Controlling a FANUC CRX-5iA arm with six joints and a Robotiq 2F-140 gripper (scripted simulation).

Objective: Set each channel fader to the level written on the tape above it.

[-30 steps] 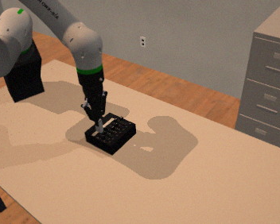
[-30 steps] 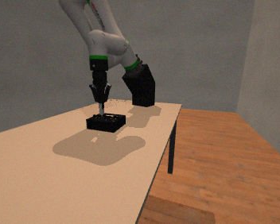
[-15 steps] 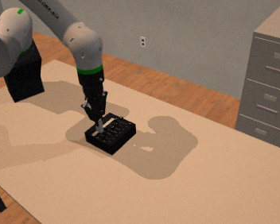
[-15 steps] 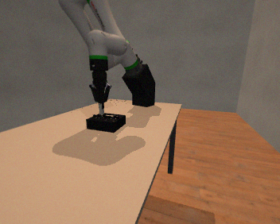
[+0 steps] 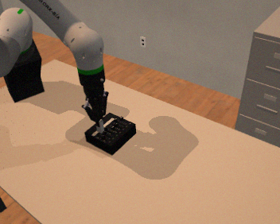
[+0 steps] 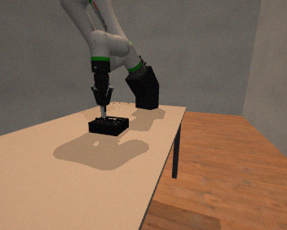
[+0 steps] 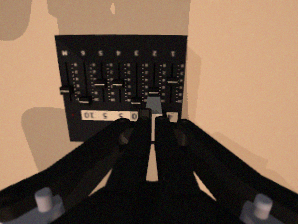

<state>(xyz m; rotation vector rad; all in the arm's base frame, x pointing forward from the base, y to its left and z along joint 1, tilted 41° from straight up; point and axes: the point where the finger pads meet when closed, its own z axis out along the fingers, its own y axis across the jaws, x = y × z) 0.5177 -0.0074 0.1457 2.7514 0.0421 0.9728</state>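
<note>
The cap 3 lies 30 mm below my hand, 20 mm to the left of it and 10 mm ahead of it. From my hand the other things lie so: cap 4 (40 mm to the left, 30 mm below, 30 mm ahead); cap 2 (30 mm below, 20 mm ahead); channel 1 cap (30 mm below, 30 mm ahead, 20 mm to the right).
</note>
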